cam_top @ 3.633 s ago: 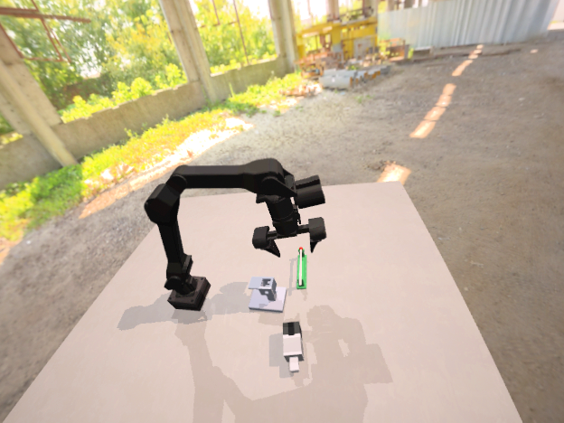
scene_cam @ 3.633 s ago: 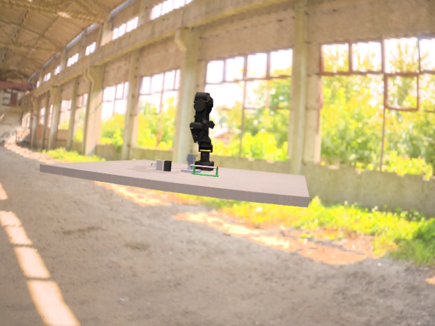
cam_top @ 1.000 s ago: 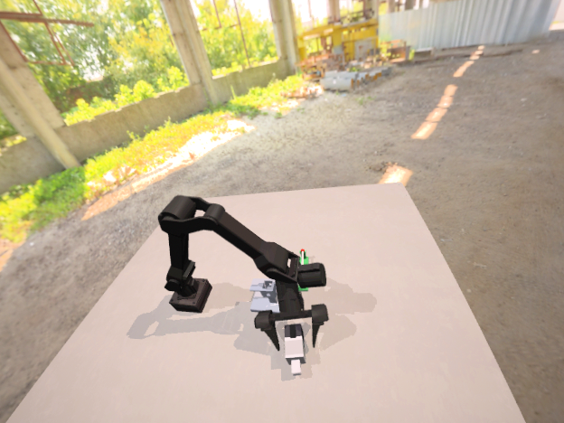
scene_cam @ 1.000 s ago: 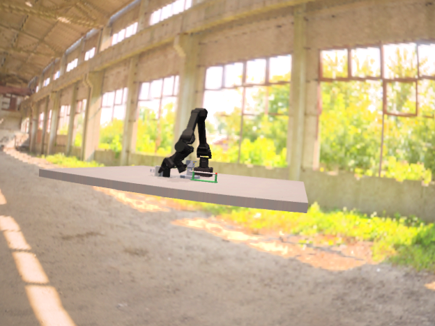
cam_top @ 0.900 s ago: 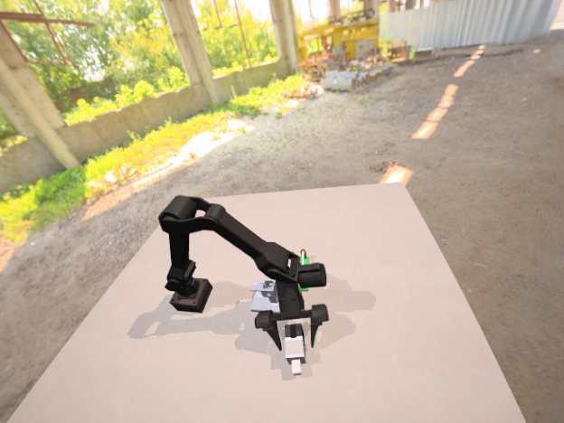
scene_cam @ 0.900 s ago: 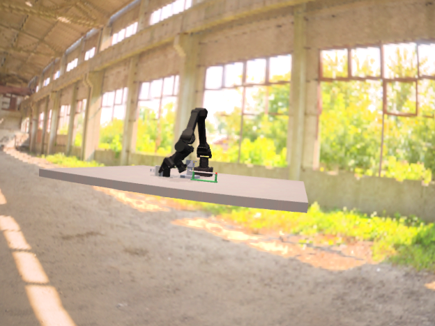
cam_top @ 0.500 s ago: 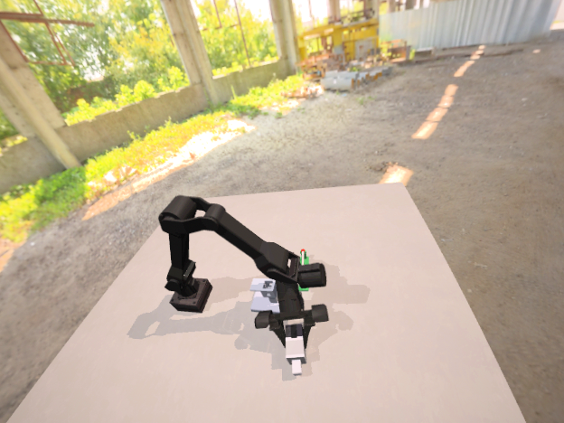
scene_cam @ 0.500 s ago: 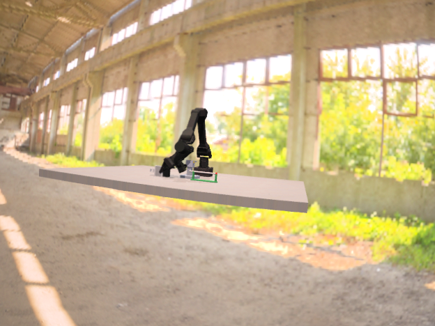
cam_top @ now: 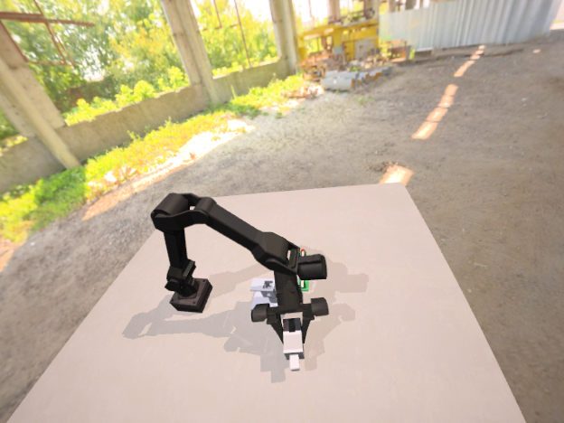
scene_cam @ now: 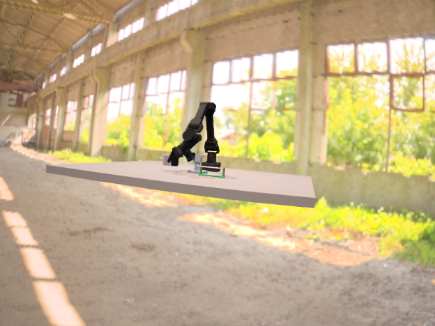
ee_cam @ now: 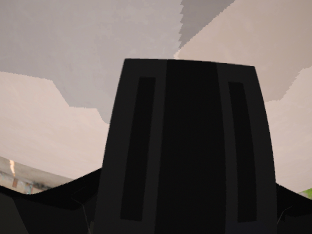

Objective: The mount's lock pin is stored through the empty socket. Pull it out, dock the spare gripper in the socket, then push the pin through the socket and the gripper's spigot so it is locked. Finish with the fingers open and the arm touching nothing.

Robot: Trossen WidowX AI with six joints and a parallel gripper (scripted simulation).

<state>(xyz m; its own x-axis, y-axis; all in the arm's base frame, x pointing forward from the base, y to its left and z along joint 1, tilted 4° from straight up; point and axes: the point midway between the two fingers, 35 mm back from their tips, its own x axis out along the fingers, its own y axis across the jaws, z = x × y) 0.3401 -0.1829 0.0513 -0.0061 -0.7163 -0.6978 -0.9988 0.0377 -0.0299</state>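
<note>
The grey mount lies 6 cm behind my gripper tip and 16 cm to the left of it. From my gripper tip the other things lie so: green cradle (5 cm ahead, 25 cm to the left, 3 cm below); spare gripper (1 cm above).
</note>
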